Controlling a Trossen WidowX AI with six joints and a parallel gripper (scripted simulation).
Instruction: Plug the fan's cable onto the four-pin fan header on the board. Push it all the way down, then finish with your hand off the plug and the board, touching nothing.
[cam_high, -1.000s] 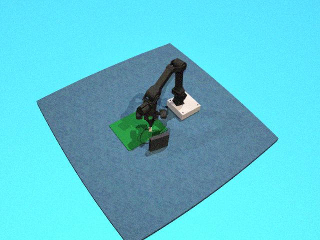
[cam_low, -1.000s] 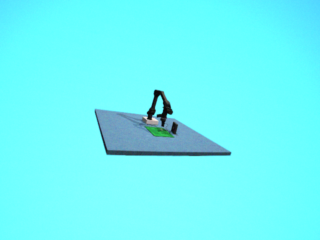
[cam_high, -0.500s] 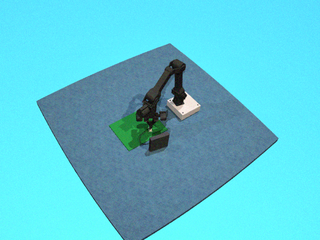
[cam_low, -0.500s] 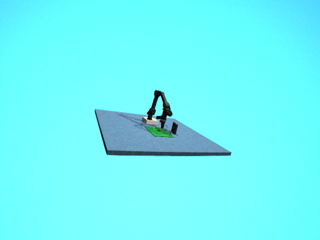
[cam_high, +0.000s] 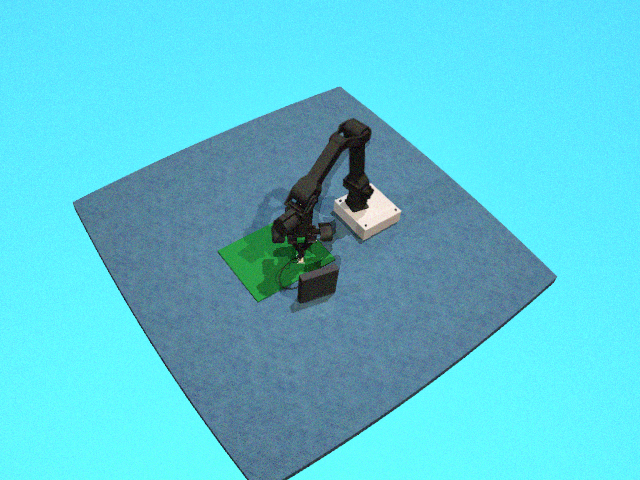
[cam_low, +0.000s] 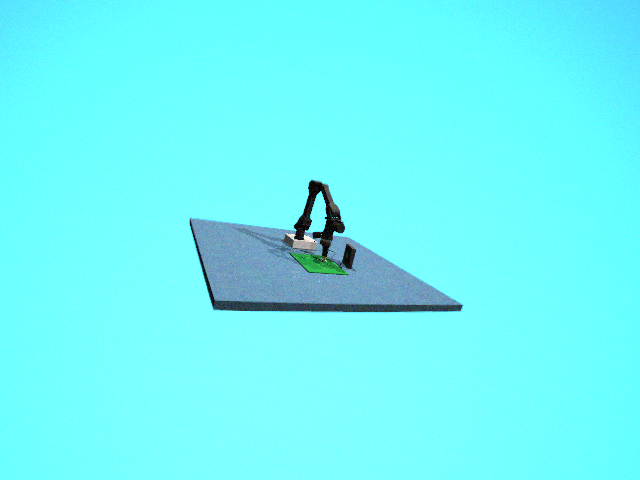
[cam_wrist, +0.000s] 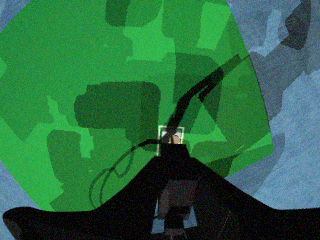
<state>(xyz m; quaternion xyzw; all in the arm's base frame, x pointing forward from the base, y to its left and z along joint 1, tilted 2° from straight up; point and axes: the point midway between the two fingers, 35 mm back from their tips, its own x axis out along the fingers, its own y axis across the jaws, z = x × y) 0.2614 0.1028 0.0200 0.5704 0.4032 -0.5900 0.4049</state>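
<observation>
Right now my gripper tip is 70 mm short of the green board, 40 mm to the left of it and 60 mm above it. Also, from my gripper tip: dark fan: 20 mm ahead, 140 mm to the left, 20 mm above.
</observation>
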